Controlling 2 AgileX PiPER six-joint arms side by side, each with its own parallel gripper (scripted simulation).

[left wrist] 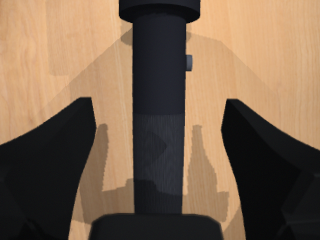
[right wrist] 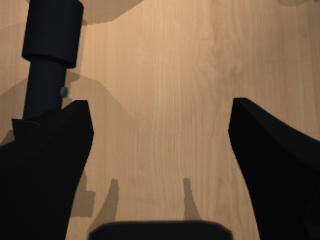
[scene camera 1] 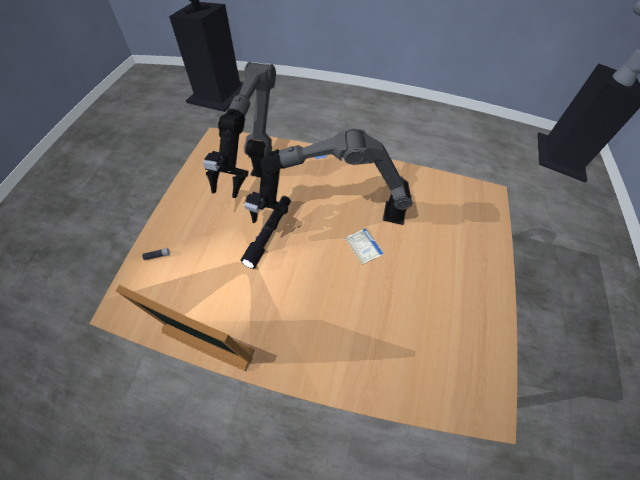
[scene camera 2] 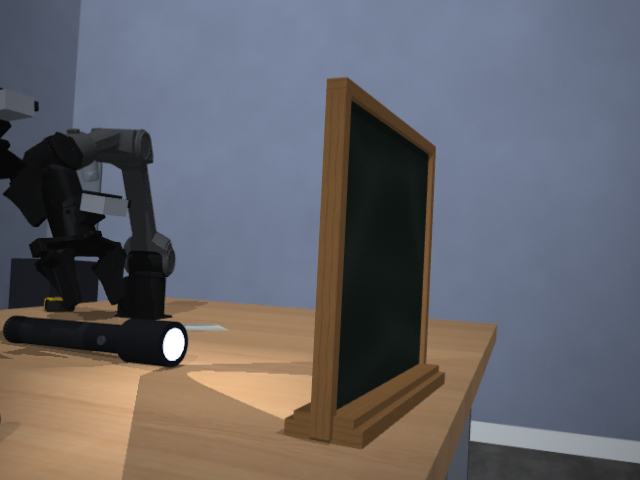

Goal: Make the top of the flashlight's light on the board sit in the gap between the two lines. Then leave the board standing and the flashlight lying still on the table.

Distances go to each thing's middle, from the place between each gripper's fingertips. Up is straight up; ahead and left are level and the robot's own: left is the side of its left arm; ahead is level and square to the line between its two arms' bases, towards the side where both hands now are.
Scene:
Right now the wood-framed board (scene camera 2: 373, 279) is 410 mm ahead of my right hand (scene camera 2: 15, 219), 140 mm to the left of it and 30 mm below it. The rest, counted from my right hand: booklet (scene camera 1: 363, 245): 470 mm to the left, 180 mm below, 100 mm behind.
My left gripper (scene camera 2: 97, 303) is now 10 cm past the booklet, 33 cm to the right of it and 8 cm above it. Round my left hand: wood-framed board: 42 cm ahead, 7 cm above.

